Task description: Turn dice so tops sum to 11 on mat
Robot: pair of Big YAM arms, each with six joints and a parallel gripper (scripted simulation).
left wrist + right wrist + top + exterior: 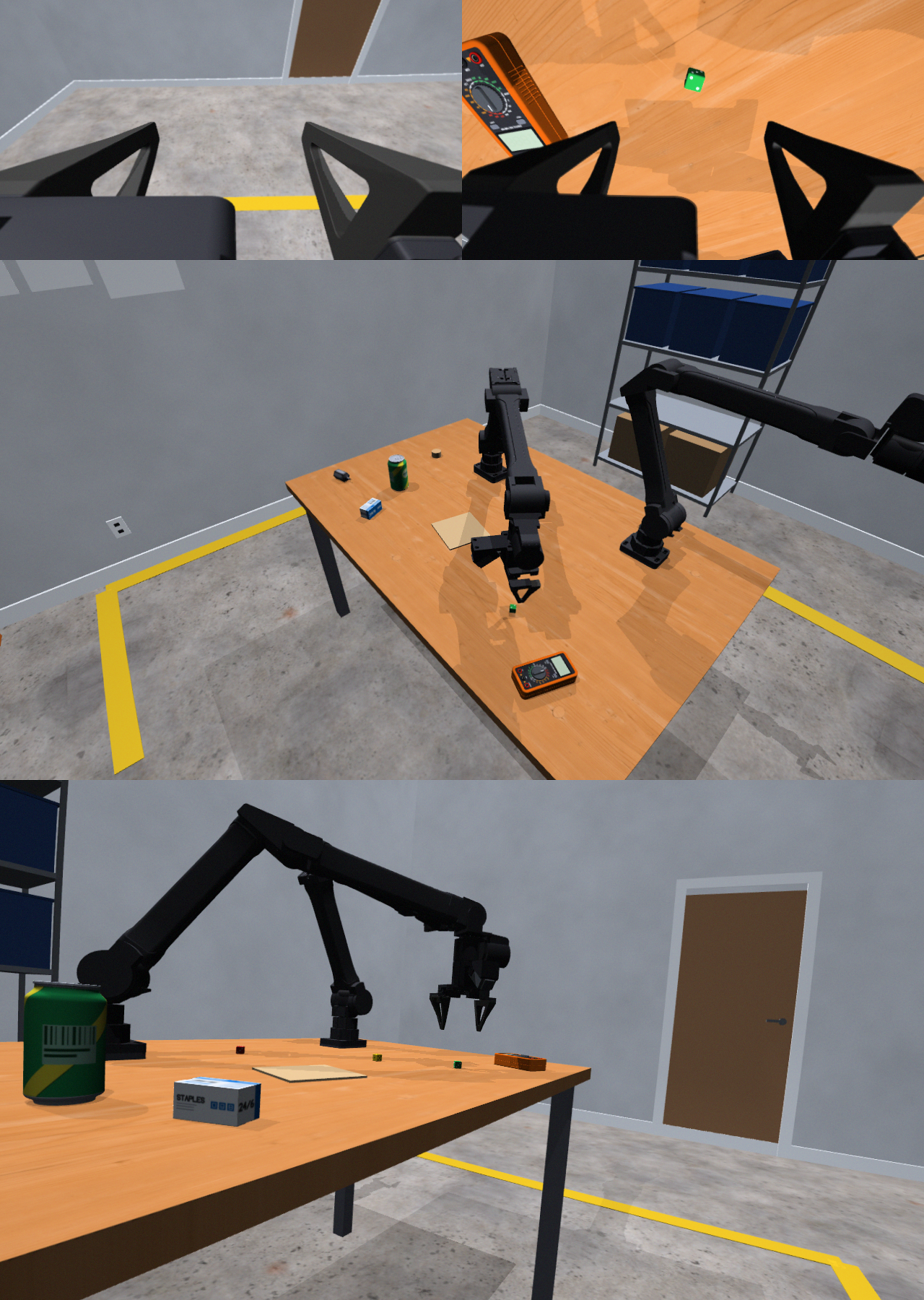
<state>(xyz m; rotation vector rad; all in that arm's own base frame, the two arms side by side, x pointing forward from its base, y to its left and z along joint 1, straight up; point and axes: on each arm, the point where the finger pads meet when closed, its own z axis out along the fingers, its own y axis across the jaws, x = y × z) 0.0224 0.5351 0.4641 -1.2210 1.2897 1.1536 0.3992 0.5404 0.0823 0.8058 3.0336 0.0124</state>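
Now: the green die 90 mm below my right hand. Round my right hand: yellow die 180 mm behind, 90 mm below, 70 mm to the right; tan mat 330 mm to the right, 120 mm behind, 90 mm below; red die 410 mm behind, 250 mm to the right, 90 mm below.
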